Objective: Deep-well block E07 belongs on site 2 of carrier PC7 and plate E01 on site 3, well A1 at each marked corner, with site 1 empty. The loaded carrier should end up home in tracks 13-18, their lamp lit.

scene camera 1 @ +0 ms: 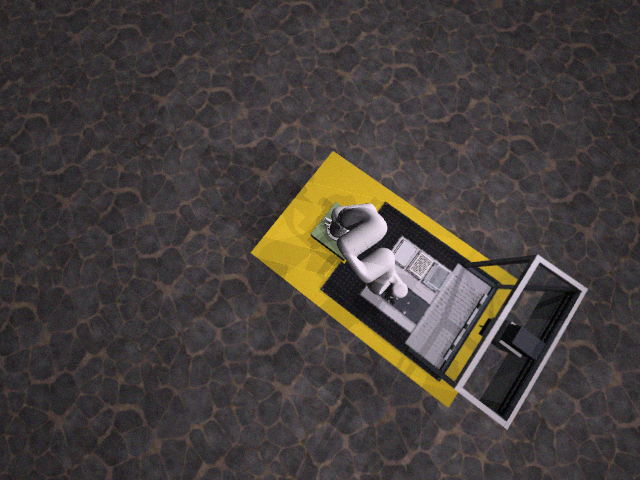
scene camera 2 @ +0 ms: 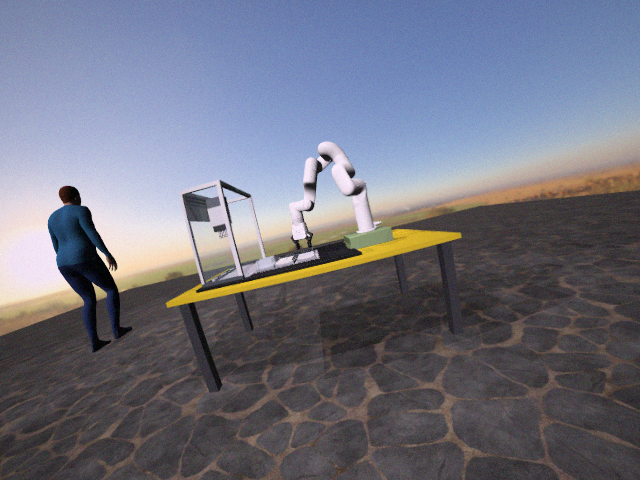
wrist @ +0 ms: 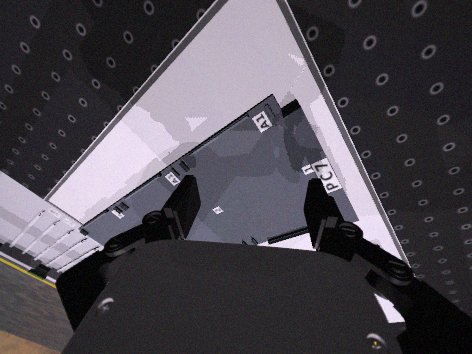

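Seen in the pictures: gripper, fingertip midpoint: (scene camera 2: 304, 248) (wrist: 250, 191); arm's base at its link origin: (scene camera 2: 367, 230).
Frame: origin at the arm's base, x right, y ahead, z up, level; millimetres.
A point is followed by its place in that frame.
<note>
Carrier PC7 (scene camera 1: 416, 304) @(y 583, x 135, z -51 mm) (wrist: 245, 165) @(y 378, x 158, z -51 mm) is a dark grey-blue slab lying on a light grey tray (wrist: 220, 60) @(y 339, x 228, z -62 mm). Its A1 corner labels, site numbers and PC7 tag show in the wrist view. No plate stands on its visible part; the near part is hidden behind the gripper. My gripper (scene camera 2: 302, 245) @(y 379, x 147, z -25 mm) (wrist: 250, 191) @(y 379, x 147, z -25 mm) is open and empty, above the carrier. Three plate-like pieces lie in a row on the tray beside it: a white one (scene camera 1: 405, 252) @(y 394, x -88, z -36 mm), a tan patterned one (scene camera 1: 420, 265) @(y 501, x -66, z -39 mm) and a grey-blue one (scene camera 1: 438, 276) @(y 607, x -56, z -19 mm). Which are E07 and E01 I cannot tell.
A ribbed light track deck (scene camera 1: 444, 310) @(y 735, x 84, z -62 mm) (wrist: 52, 235) @(y 718, x 257, z -62 mm) lies beyond the tray. A tall white frame (scene camera 1: 481, 408) @(y 754, x 380, z 417 mm) (scene camera 2: 231, 235) @(y 720, x -208, z 149 mm) stands at the table end. A black perforated board (scene camera 1: 342, 292) @(y 199, x 286, z -62 mm) lies on the yellow table (scene camera 1: 289, 242) @(y -212, x 194, z -75 mm) (scene camera 2: 423, 237) @(y -175, x -299, z -75 mm). A person (scene camera 2: 72, 237) stands off that end.
</note>
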